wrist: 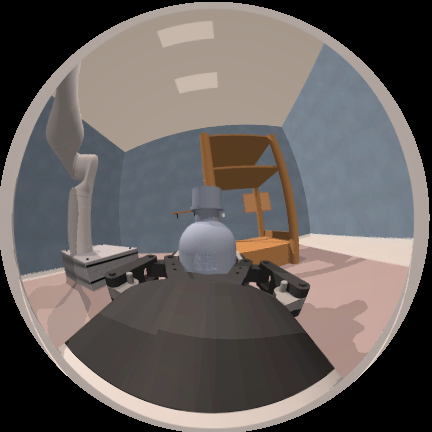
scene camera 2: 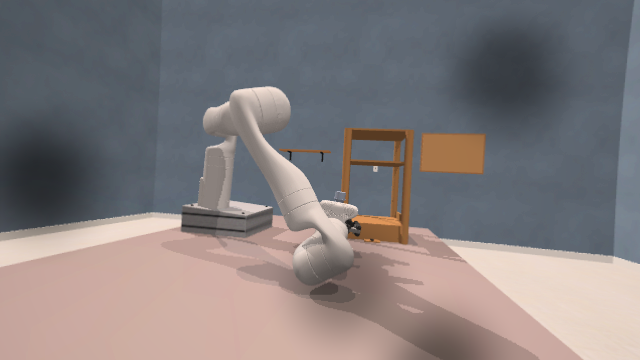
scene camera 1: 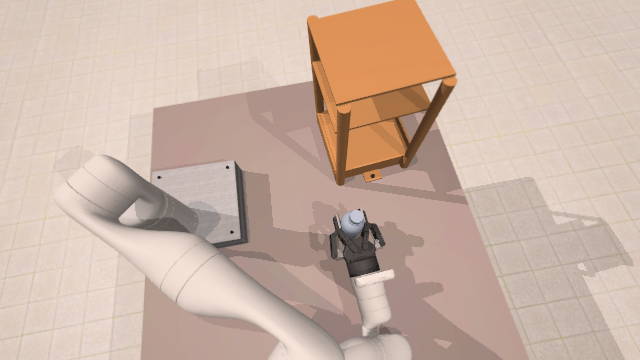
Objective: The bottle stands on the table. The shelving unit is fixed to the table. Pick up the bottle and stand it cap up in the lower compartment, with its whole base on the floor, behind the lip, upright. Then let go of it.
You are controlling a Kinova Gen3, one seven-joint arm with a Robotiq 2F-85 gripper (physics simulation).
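Places are measured from the arm's base along level axes (x left, y back, z up), in millimetres.
Pixels of known places: gripper, fingertip midpoint: (scene camera 1: 347, 211); arm's base at its link origin: (wrist: 81, 250) (scene camera 2: 214, 206) (scene camera 1: 180, 223).
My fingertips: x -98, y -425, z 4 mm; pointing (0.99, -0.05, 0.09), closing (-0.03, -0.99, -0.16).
For each thing: its top centre in the pictures, then the offset to it from my fingertips. "spot": a spot on its surface instead. Level surfaces: height alone.
- blue-grey bottle at its top centre: (wrist: 198, 189) (scene camera 1: 353, 216) (scene camera 2: 338, 191) dx -34, dy +2, dz +77 mm
- raised floor at its surface level: dz -30 mm
- front lip at a spot on its surface: (scene camera 1: 377, 166) (scene camera 2: 377, 233) spot: dx +119, dy -134, dz -61 mm
- middle shelf at a spot on its surface: (scene camera 1: 390, 107) spot: dx +150, dy -139, dz +183 mm
- small orange tab at a spot on its surface: (scene camera 1: 372, 175) spot: dx +102, dy -115, dz -79 mm
The blue-grey bottle (scene camera 1: 353, 223) (scene camera 2: 340, 196) (wrist: 207, 247) is upright, cap up, in front of the shelving unit. My gripper (scene camera 1: 351, 219) is shut on the bottle's body from the near side, one finger on each side. In the wrist view the bottle's lower part is hidden behind the gripper's body; whether its base touches the table cannot be seen. The orange shelving unit (scene camera 1: 343, 145) (scene camera 2: 408, 187) (wrist: 288, 200) stands behind and to the right of the bottle. Its lower compartment has a raised floor (scene camera 1: 375, 142) with a front lip (scene camera 1: 377, 166) (scene camera 2: 380, 231).
Round corner posts flank the open front of the unit, and a middle shelf (scene camera 1: 390, 107) (scene camera 2: 377, 163) lies over the lower compartment. A small orange tab (scene camera 1: 372, 175) with a dark screw sits at the front foot. The grey robot base plate (scene camera 1: 215, 185) (scene camera 2: 245, 215) stands to the left.
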